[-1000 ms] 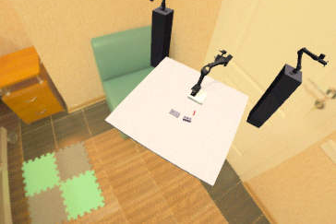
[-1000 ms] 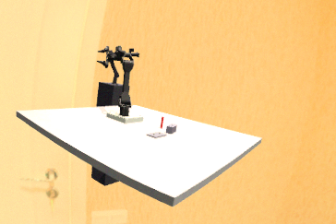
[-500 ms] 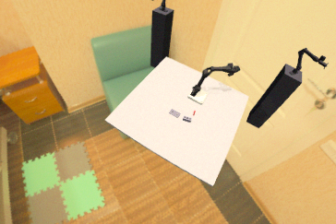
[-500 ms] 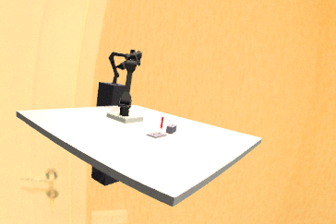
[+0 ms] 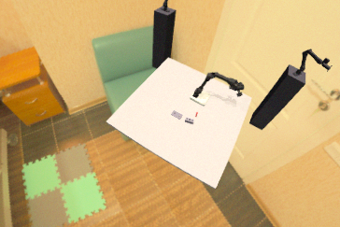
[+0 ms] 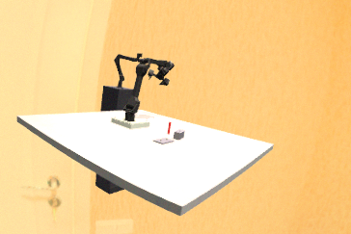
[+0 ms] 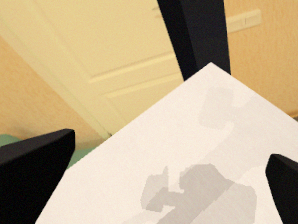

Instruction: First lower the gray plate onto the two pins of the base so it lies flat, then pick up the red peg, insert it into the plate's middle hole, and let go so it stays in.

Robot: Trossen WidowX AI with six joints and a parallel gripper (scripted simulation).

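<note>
Right now the gray plate is 520 mm ahead of my gripper tip, 320 mm to the right of it and 260 mm below it. The rest, counted from my gripper tip: gray base (520 mm ahead, 480 mm to the right, 290 mm below).
</note>
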